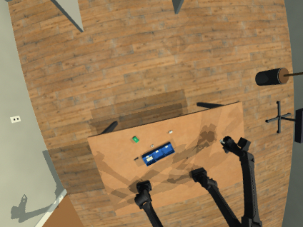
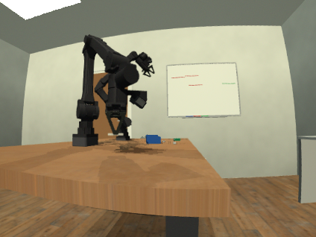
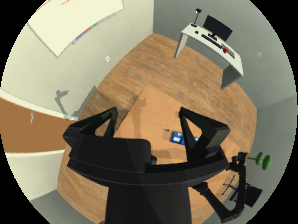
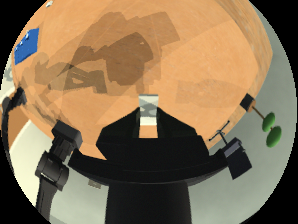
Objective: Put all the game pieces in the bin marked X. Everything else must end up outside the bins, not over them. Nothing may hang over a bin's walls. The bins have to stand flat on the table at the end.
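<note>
Now: the cream piece 610 mm to the left of my right hand, 60 mm below it and 20 mm behind it. Also, from my right hand: thin dark object 710 mm to the left, 60 mm below; then blue bin 530 mm to the left, 50 mm below, 10 mm ahead; then green piece 680 mm to the left, 160 mm ahead, 60 mm below.
</note>
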